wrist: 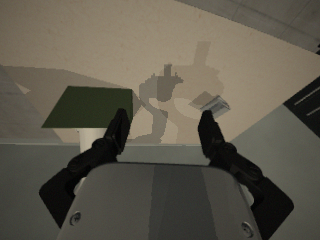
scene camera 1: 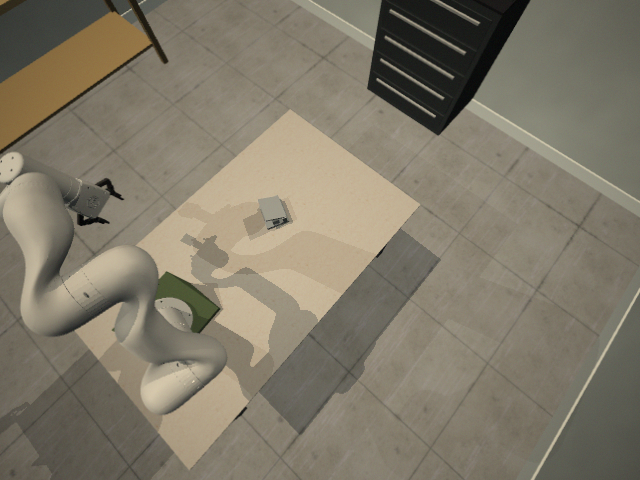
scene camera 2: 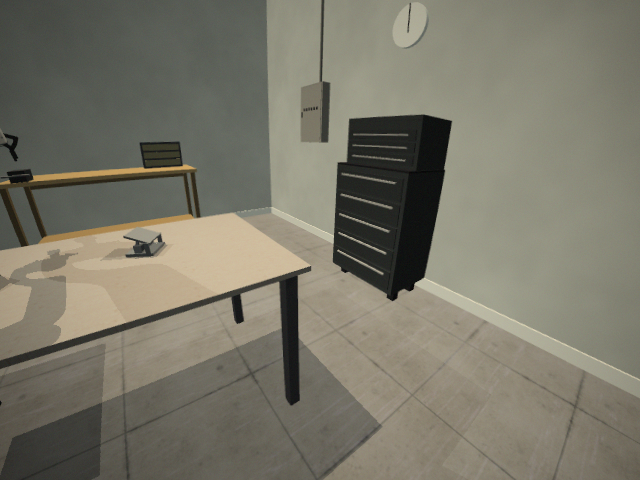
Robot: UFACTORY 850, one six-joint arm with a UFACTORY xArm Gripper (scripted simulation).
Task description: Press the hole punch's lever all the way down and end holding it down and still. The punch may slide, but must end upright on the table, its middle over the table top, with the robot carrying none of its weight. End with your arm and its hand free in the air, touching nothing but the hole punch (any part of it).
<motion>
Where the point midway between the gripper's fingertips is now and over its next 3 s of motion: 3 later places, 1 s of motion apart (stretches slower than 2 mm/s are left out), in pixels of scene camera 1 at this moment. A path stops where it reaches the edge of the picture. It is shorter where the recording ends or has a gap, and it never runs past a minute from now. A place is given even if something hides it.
The gripper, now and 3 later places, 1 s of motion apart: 113,209; 169,190; 236,193; 261,202
</motion>
